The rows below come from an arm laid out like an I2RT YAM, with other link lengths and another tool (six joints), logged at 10 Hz.
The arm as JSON. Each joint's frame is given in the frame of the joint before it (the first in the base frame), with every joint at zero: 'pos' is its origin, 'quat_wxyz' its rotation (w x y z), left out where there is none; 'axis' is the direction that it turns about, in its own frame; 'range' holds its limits. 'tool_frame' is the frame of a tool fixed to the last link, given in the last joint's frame.
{
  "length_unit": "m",
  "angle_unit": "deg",
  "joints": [
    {
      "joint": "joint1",
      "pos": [
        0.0,
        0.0,
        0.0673
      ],
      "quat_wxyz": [
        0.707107,
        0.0,
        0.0,
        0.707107
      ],
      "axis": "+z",
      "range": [
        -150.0,
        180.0
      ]
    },
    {
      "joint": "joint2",
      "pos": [
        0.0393,
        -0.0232,
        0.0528
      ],
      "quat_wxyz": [
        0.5,
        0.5,
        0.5,
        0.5
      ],
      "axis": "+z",
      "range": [
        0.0,
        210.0
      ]
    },
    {
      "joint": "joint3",
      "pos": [
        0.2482,
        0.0,
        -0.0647
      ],
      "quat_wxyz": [
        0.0,
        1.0,
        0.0,
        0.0
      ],
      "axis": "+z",
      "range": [
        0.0,
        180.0
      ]
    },
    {
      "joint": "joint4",
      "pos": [
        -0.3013,
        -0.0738,
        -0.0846
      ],
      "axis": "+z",
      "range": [
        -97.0,
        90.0
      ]
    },
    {
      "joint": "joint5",
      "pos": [
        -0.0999,
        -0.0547,
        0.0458
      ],
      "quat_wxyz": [
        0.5,
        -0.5,
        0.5,
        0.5
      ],
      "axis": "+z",
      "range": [
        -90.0,
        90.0
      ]
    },
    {
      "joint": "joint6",
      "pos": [
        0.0,
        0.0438,
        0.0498
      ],
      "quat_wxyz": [
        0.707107,
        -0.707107,
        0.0,
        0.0
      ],
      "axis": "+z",
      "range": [
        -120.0,
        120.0
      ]
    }
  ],
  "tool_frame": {
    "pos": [
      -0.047,
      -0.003,
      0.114
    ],
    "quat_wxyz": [
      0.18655,
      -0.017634,
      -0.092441,
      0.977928
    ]
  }
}
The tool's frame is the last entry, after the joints.
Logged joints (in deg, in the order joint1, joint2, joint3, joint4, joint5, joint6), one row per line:
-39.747, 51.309, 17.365, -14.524, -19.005, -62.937
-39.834, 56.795, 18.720, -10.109, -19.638, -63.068
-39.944, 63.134, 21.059, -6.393, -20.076, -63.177
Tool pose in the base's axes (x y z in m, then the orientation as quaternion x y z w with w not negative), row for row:
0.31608, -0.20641, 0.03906, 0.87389, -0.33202, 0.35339, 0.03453
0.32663, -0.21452, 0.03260, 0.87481, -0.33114, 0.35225, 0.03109
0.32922, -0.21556, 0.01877, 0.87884, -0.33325, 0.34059, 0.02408
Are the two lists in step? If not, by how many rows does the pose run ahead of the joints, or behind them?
The pose runs 1 row ahead of the joints: the pose in row i belongs to the joints in row i + 1.
